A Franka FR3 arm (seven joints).
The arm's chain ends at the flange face. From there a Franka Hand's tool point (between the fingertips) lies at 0.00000 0.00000 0.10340 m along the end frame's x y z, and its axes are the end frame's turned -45 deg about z.
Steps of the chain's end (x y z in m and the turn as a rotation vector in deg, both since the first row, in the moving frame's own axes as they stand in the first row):
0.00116 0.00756 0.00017 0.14 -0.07 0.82
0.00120 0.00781 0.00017 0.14 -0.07 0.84
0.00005 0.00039 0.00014 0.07 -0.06 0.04
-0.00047 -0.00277 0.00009 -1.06 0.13 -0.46
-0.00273 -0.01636 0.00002 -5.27 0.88 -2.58
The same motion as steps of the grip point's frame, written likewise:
-0.00443 0.00590 0.00017 0.15 0.05 0.82
-0.00458 0.00610 0.00017 0.15 0.05 0.84
-0.00023 0.00015 0.00014 0.09 0.01 0.04
0.00045 -0.00077 0.00007 -0.84 -0.66 -0.46
0.00422 -0.00554 -0.00043 -4.35 -3.10 -2.58

